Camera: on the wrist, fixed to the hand. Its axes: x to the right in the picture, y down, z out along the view.
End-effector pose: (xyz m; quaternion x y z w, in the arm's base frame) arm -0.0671 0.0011 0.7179 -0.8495 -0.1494 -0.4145 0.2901
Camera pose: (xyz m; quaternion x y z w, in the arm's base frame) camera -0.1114 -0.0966 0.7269 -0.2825 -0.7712 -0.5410 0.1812
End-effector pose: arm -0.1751 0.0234 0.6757 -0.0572 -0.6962 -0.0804 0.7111
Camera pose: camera -0.0752 0.0571 0.6538 0.6803 -0.4010 -0.3368 0.5128
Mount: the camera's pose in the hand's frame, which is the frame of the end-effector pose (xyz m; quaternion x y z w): -0.0213 0.0517 -0.0920 0.3108 0.1458 -0.6948 0.6320
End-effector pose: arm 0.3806 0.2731 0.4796 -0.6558 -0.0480 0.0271 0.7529
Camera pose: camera 0.3705 0.1874 0.4152 -0.1511 -0.3678 -0.5867 0.7055
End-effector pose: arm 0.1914 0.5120 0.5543 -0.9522 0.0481 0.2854 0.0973
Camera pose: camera 0.2152 0.4427 0.6332 -0.6466 -0.5283 -0.0410 0.5487
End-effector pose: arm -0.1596 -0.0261 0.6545 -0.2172 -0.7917 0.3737 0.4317
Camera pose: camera -0.0693 0.0293 0.6351 0.4925 -0.4722 0.1506 0.7154
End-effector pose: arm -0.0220 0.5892 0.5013 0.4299 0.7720 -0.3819 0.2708
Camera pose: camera 0.0251 0.6726 0.5504 0.1248 -0.7074 0.6068 0.3404
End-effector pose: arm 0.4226 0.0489 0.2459 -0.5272 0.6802 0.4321 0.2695
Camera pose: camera 0.3880 -0.0174 0.3234 -0.7850 0.2372 -0.2024 0.5352
